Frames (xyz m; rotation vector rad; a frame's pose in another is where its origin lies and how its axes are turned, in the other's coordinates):
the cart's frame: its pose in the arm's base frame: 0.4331 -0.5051 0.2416 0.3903 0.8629 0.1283
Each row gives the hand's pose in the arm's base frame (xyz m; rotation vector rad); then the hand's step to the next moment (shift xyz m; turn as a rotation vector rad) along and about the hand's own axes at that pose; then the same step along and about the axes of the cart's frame.
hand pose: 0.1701 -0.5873 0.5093 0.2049 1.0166 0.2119
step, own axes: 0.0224 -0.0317 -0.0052 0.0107 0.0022 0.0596
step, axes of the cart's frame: 0.0208 -0.0330 -0.0032 0.0208 0.0119 0.0557
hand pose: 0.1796 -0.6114 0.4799 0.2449 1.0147 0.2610
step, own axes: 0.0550 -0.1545 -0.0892 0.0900 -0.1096 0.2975
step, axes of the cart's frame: 0.0454 -0.1659 -0.0725 0.1450 -0.0590 0.2900
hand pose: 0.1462 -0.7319 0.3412 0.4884 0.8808 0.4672
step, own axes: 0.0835 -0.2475 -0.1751 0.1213 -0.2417 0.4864
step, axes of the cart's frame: 0.1437 -0.2172 -0.1762 0.2328 -0.1638 0.4782
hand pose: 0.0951 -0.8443 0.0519 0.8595 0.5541 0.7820
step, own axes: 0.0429 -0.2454 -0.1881 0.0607 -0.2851 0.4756
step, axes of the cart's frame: 0.2176 -0.1042 -0.1981 0.2234 -0.2346 0.4541
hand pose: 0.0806 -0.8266 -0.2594 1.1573 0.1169 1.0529
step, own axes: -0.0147 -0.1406 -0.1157 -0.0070 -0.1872 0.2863
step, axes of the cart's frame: 0.1471 -0.0019 -0.1083 0.1387 -0.1829 0.2537
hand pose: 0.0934 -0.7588 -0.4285 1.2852 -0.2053 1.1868
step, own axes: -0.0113 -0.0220 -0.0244 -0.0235 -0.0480 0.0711
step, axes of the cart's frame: 0.0263 0.0043 -0.0223 0.0373 -0.0630 0.0505
